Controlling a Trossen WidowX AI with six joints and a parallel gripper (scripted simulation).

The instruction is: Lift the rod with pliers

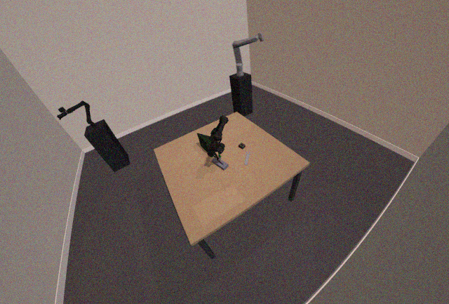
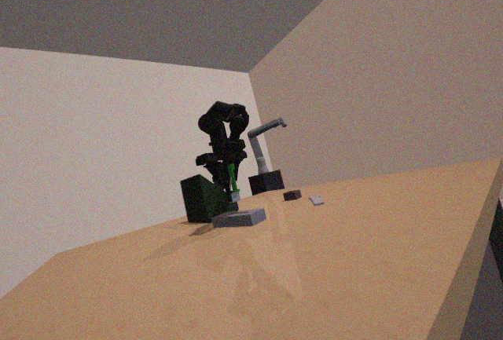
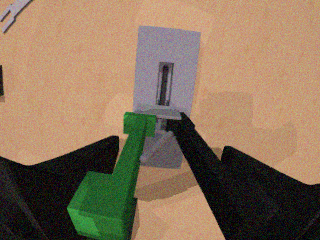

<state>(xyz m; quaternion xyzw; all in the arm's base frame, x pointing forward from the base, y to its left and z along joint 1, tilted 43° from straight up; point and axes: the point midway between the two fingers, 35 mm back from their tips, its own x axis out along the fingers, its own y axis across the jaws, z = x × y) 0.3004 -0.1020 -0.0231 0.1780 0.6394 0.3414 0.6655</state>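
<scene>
My gripper tip is now 10 mm to the right of the grey channel block and 120 mm above it. From my gripper tip the other things lie so: grey piece: 100 mm ahead, 290 mm to the left, 130 mm below; dark handle: 20 mm to the right; dark rod: 10 mm to the left, 130 mm below.
</scene>
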